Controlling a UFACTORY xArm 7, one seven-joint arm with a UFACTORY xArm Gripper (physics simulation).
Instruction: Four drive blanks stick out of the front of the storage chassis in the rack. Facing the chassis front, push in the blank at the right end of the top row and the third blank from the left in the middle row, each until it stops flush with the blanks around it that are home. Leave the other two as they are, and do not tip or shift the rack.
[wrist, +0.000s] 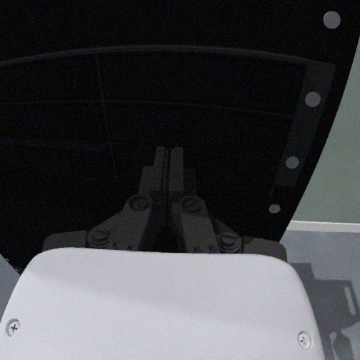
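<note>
The storage chassis front (200, 82) fills most of the wrist view and is very dark. Faint seams divide it into blanks, with a thin vertical line left of the middle and a lighter curved edge along the top. A slightly lighter strip (318, 82) runs down its right side. My gripper (169, 165) is shut and empty, its tips pointing at the dark front in the lower middle of the view. Whether the tips touch the front cannot be told. Which blanks stick out cannot be told in this darkness.
The rack's right side carries several round grey studs, one (331, 20) near the top right corner. Beyond it are a green wall (340, 170), a pale skirting line and a grey floor (320, 247) with shadows at the lower right.
</note>
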